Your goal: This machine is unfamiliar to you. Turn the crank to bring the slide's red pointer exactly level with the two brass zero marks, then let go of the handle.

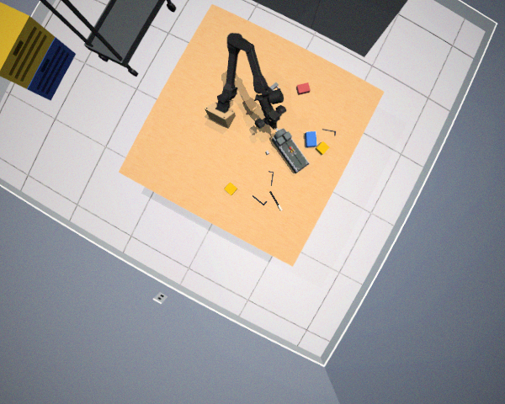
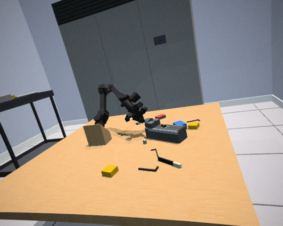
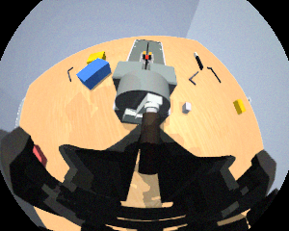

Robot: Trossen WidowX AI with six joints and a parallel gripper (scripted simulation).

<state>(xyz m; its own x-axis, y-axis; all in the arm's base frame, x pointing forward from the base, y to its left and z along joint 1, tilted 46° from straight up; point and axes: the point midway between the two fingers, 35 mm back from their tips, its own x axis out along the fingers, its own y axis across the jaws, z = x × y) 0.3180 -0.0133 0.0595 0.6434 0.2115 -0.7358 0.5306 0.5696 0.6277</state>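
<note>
Now: gripper tip 20 mm below the dark crank handle, 10 mm to the right of it and 10 mm past it. The rest, counted from my gripper tip: small grey cube (130 mm to the right, 80 mm below, 10 mm ahead); then blue block (230 mm ahead, 80 mm below, 60 mm to the left); then red pointer (130 mm ahead, 70 mm to the right, 10 mm below).
</note>
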